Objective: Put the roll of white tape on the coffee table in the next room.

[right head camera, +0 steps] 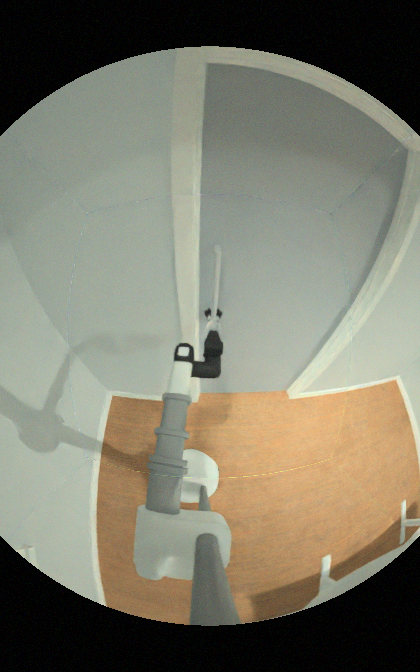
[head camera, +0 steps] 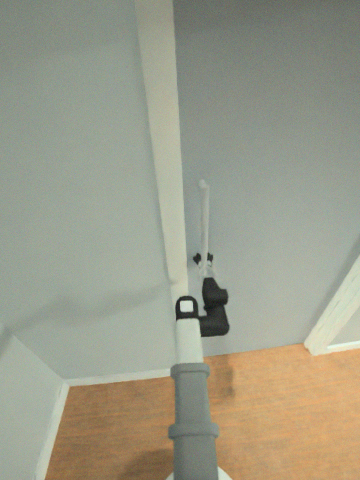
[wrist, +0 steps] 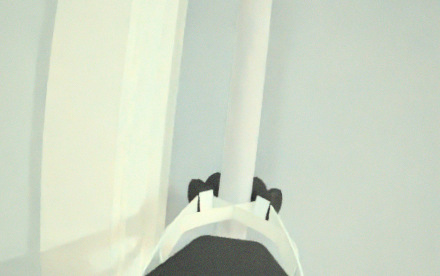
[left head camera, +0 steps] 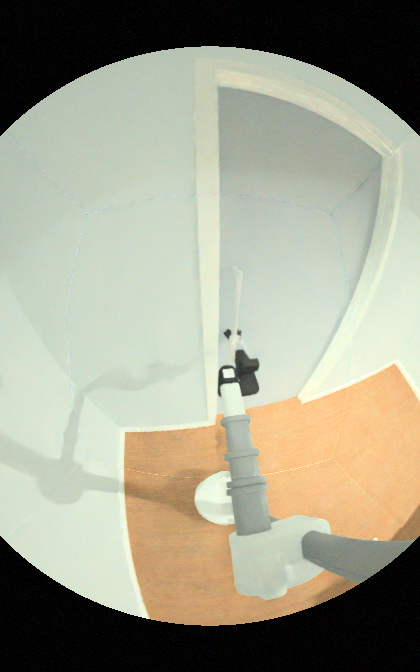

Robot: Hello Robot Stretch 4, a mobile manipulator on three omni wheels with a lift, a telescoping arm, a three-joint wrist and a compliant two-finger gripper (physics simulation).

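Frame: origin at the robot's base, x left, y back, z up, level; metres.
Where they show: gripper, fingertip midpoint: (wrist: 235, 191).
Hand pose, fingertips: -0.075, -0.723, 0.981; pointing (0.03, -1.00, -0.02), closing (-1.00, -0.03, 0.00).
Observation:
After its pixels a point has its place, as x, y, z.
The roll of white tape and the coffee table do not show in these views. A grey door (head camera: 280, 175) @[-0.340, -0.764, 1.276] (left head camera: 295, 225) (right head camera: 280, 250) (wrist: 360, 125) @[-0.190, -0.753, 1.055] fills the doorway, flush with the wall. A long, pale upright handle (head camera: 205, 215) @[-0.076, -0.670, 1.192] (left head camera: 238, 295) (right head camera: 217, 280) (wrist: 245, 100) @[-0.076, -0.670, 1.059] stands on its left side. My gripper (head camera: 203, 258) @[-0.075, -0.723, 0.981] (left head camera: 233, 333) (right head camera: 213, 313) (wrist: 235, 191) @[-0.075, -0.723, 0.981] is at the handle's lower part. Its two black fingertips are drawn in against the handle's left and right sides, so it looks shut on the handle. The fingers' contact behind the handle is hidden.
The white door frame (head camera: 162, 125) @[0.032, -0.643, 1.460] (left head camera: 206, 150) (right head camera: 187, 150) (wrist: 100, 100) @[0.019, -0.644, 1.048] runs close to the left of my wrist. Another wall (head camera: 25, 415) @[0.831, -0.353, 0.309] stands at the left. My arm (head camera: 192, 405) @[-0.001, -0.201, 1.094] reaches over the wooden floor (head camera: 290, 410) @[-0.582, -0.408, -0.027]. Pale furniture parts (right head camera: 325, 570) show at the lower right.

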